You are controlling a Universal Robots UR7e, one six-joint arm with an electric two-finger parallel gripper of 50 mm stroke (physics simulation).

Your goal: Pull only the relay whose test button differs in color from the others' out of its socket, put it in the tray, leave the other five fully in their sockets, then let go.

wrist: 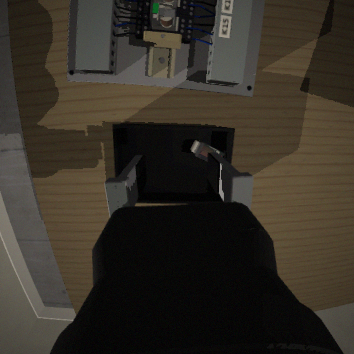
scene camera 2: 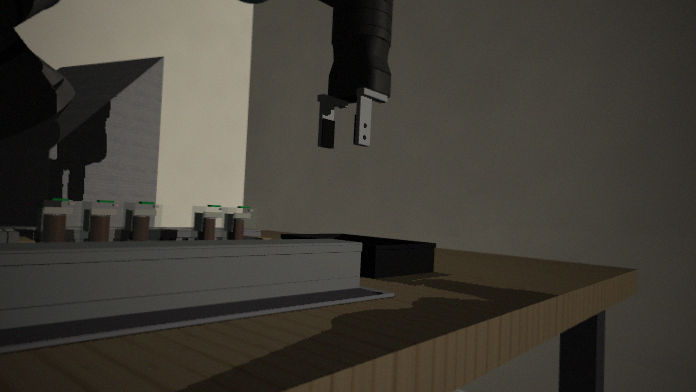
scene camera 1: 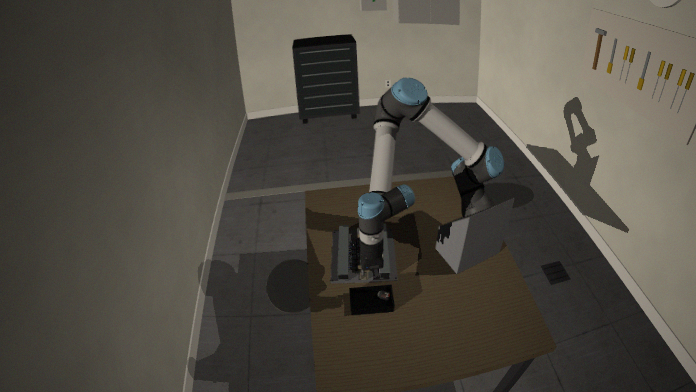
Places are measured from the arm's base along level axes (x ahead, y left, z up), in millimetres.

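Pixels of known places: gripper, fingertip midpoint: [wrist: 176,166] [scene camera 2: 343,146] [scene camera 1: 371,272]; arm's base, origin of the base link: [scene camera 2: 27,112] [scene camera 1: 478,211].
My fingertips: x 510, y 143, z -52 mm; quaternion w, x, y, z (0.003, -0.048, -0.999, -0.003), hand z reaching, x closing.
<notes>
For each thing: its top centre in the pictures, then the offset to it from my fingertips. "spot": a spot on its surface instead. Level surfaces: height alone.
- black tray, middle of its top: [scene camera 2: 356,238] [wrist: 172,166] [scene camera 1: 371,297] dy +30, dx +6, dz -113 mm
- green-button relay, middle of its top: [scene camera 2: 239,206] [wrist: 162,7] dy -153, dx -8, dz -78 mm
- mounting plate, surface spot: [wrist: 130,80] spot: dy -94, dx +48, dz -145 mm
- tan end block, middle of its top: [scene camera 2: 255,236] [wrist: 162,35] dy -134, dx -4, dz -107 mm
- wooden table, its level: dz -148 mm
A relay [scene camera 1: 383,295] [wrist: 202,150] lies tipped over in the black tray [scene camera 1: 365,303] [scene camera 2: 405,260] [wrist: 150,145], near its right side in the wrist view. The color of its button cannot be made out. My gripper [scene camera 1: 366,276] [scene camera 2: 344,146] [wrist: 176,166] is open and empty, high above the table and clear of the tray. In the scene camera 2 view, relays with green buttons stand upright in the socket row, one of them a relay [scene camera 2: 141,222] beside a gap and another a relay [scene camera 2: 210,225] across it. The wrist view shows a green-button relay [wrist: 166,15] at the row's end.
Grey wiring ducts [scene camera 2: 200,270] [wrist: 94,40] flank the socket row on the mounting plate [wrist: 130,80]. A tan end block [wrist: 162,38] stands at the end of the row. A large grey upright panel [scene camera 1: 480,235] stands on the wooden table [scene camera 1: 450,320] beside the arm.
</notes>
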